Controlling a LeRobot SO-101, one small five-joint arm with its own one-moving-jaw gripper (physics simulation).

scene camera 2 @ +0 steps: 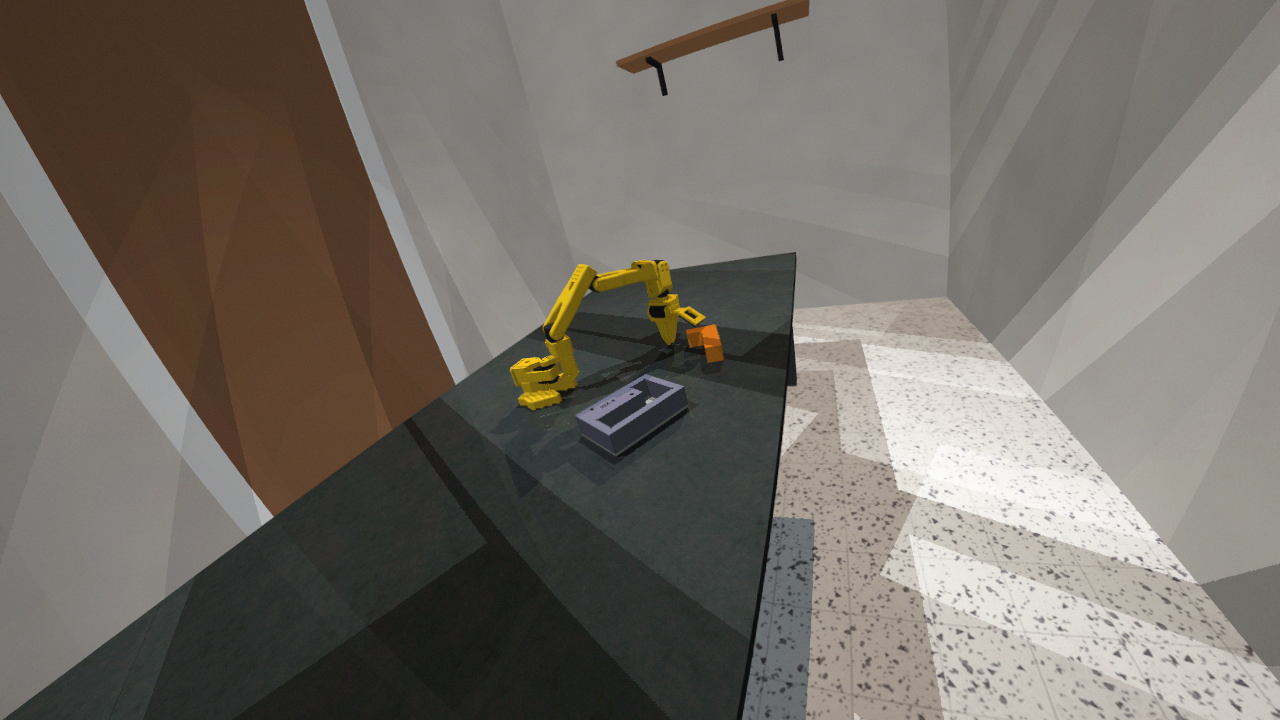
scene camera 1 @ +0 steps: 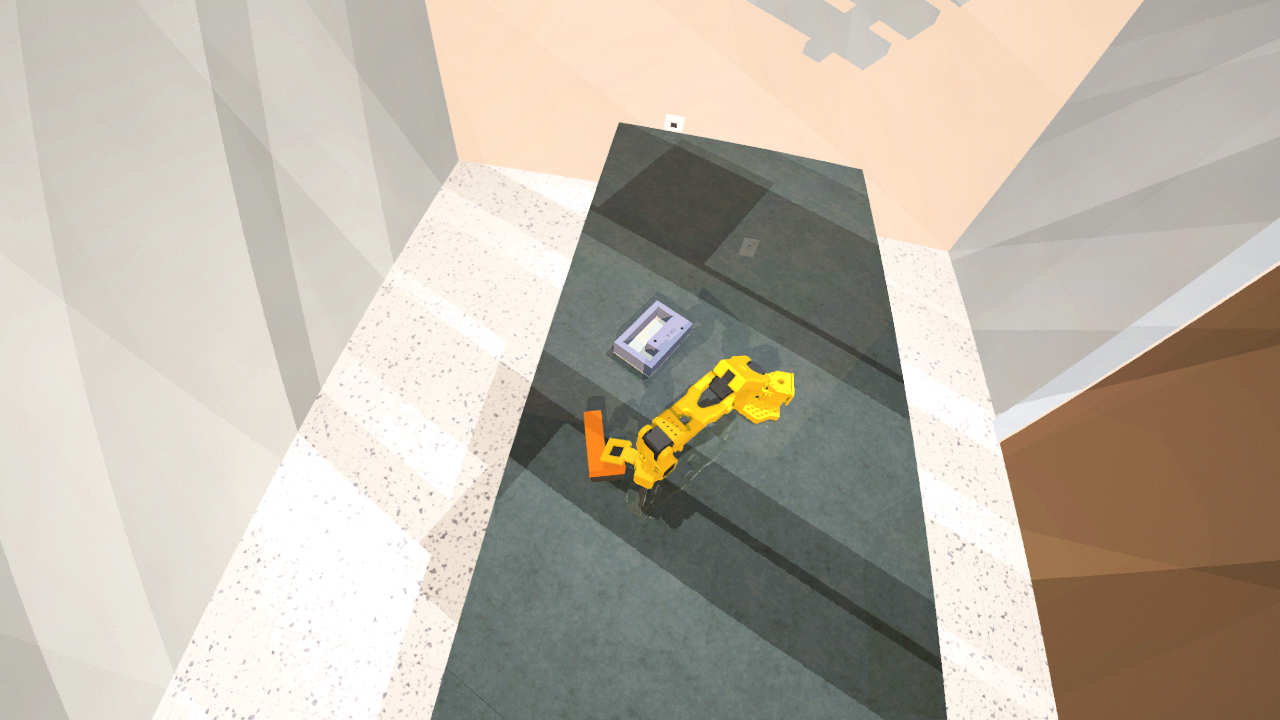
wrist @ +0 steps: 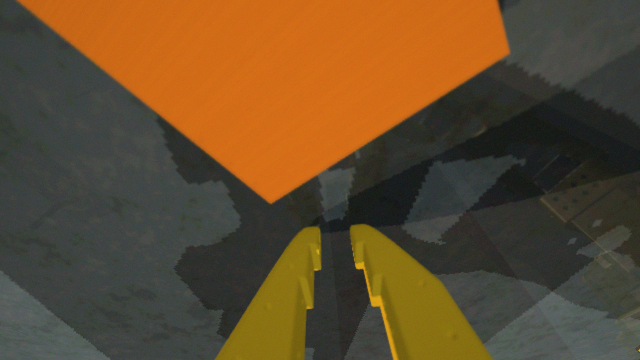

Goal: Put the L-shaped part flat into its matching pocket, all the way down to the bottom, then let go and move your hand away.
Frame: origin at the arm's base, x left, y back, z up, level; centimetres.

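Seen in the pictures: hand at its tool point: [scene camera 2: 672, 340] [scene camera 1: 646, 481] [wrist: 320, 242]; arm's base at its link origin: [scene camera 2: 557, 394] [scene camera 1: 746, 395].
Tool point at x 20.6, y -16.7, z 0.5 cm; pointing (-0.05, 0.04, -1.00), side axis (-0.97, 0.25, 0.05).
Note:
Pixels of each thing's middle, then the offset from my tool point to it. Level surfaces: height alone.
- orange L-shaped part at the middle of its body: [scene camera 1: 603, 442] [scene camera 2: 703, 344] dx -5.1, dy -8.4, dz +1.0 cm
- lilac block at the middle of its body: [scene camera 2: 632, 411] [scene camera 1: 653, 337] dx -28.9, dy -3.0, dz +1.3 cm
- dark table at its surface level: dz -0.5 cm
The orange L-shaped part [scene camera 1: 593, 440] [scene camera 2: 713, 343] [wrist: 280, 90] lies on the dark table near its edge, its L outline facing up in scene camera 1. My gripper [scene camera 1: 645, 501] [scene camera 2: 669, 342] [wrist: 335, 230] points down beside the part, next to its corner. In the wrist view the two jaws are nearly together, with a narrow gap and nothing pressed between them. The part lies past the tips and does not touch them in that view. The lilac block [scene camera 1: 671, 334] [scene camera 2: 650, 430] with the L-shaped pocket stands apart from the part, and its pocket is empty.
The yellow arm's base [scene camera 1: 762, 394] [scene camera 2: 541, 385] stands on the dark table [scene camera 1: 554, 644] [scene camera 2: 358, 573] beside the block. The table edge runs close past the part. A wooden wall shelf [scene camera 2: 716, 37] hangs high in the back.

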